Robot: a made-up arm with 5 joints.
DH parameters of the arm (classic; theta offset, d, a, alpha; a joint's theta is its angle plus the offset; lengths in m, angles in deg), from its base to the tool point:
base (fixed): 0 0.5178 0.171 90
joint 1: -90 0.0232 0.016 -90
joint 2: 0 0.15 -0.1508 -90
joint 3: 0 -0.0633 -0.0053 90
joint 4: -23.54 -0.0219 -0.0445 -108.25
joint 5: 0 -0.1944 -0.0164 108.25
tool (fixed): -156.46 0.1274 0 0
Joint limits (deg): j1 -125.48..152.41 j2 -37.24..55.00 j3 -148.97..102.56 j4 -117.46..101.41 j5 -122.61..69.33
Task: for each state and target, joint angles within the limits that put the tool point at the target. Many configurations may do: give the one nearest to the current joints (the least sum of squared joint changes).
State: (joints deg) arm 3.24 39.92 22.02 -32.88 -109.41
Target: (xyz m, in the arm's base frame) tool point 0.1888 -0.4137 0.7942
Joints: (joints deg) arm 38.11 44.15 9.36 -22.73 -115.18
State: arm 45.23 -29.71 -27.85 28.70 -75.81
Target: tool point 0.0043 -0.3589 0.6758
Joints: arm 62.25 6.39 -48.05 29.16 -91.86
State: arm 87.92 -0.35 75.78 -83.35 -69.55
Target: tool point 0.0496 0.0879 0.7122
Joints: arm 78.98 41.43 88.10 -117.33 -59.89
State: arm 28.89 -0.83 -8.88 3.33 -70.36
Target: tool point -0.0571 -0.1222 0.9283
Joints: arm 58.08 -10.52 0.97 -4.67 -71.30
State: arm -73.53 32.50 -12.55 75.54 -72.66
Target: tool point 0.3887 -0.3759 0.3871
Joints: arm -59.91 7.31 -16.82 60.03 -68.88
